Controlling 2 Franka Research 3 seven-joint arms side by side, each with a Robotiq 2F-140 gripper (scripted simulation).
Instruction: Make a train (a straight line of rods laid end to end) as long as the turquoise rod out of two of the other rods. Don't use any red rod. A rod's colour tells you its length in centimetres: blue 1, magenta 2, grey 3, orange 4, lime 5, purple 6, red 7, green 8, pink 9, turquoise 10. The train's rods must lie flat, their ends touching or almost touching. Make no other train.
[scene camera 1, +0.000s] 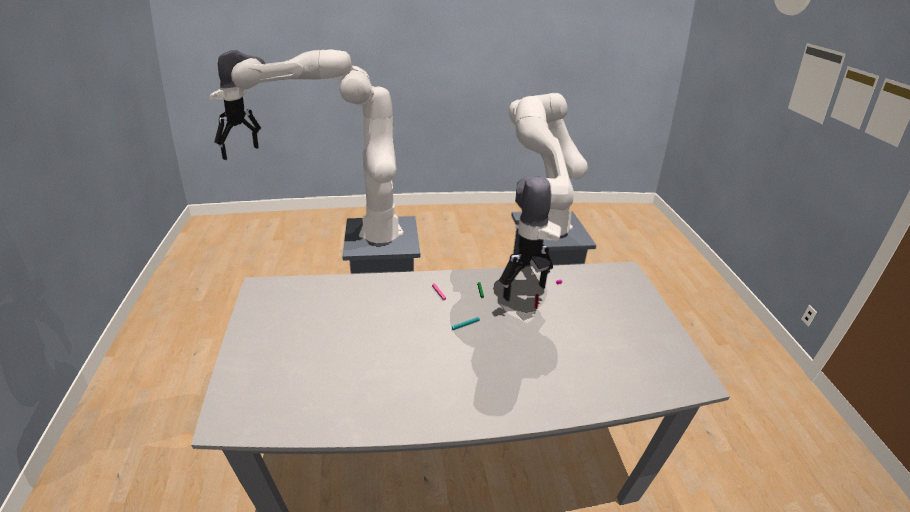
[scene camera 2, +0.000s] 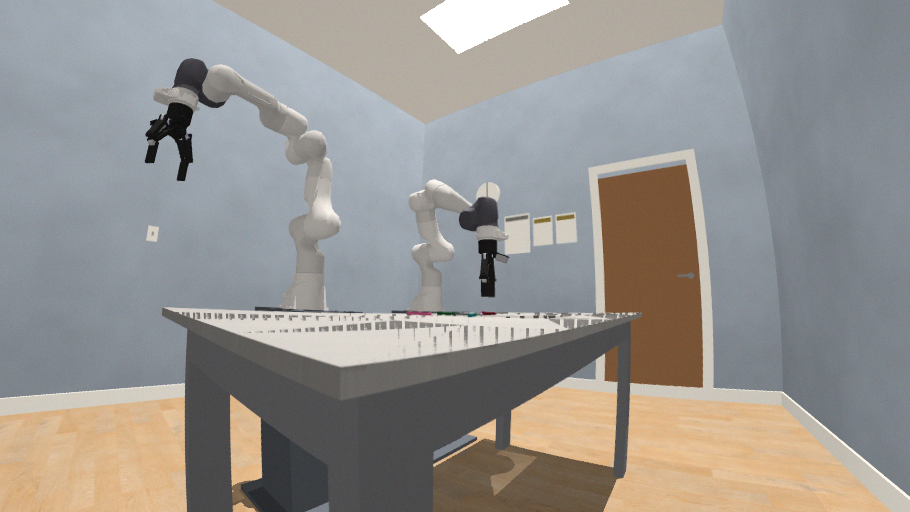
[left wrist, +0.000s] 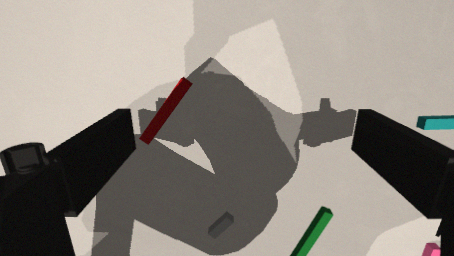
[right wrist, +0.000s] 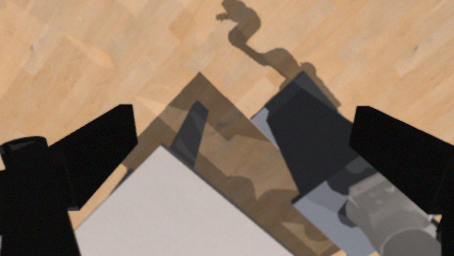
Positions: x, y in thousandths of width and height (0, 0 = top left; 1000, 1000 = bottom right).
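Observation:
Scene camera 1 gives me my left gripper (scene camera 1: 576, 571) along with my right gripper (scene camera 1: 264, 300). On scene camera 2 you'd see my right gripper (scene camera 2: 183, 337) and my left gripper (scene camera 2: 537, 579) as well. The left wrist view has a red rod (left wrist: 402, 342) in it, together with my left gripper (left wrist: 536, 506). As for the right wrist view, that one shows my right gripper (right wrist: 536, 490), but the red rod is out of frame in the right wrist view.

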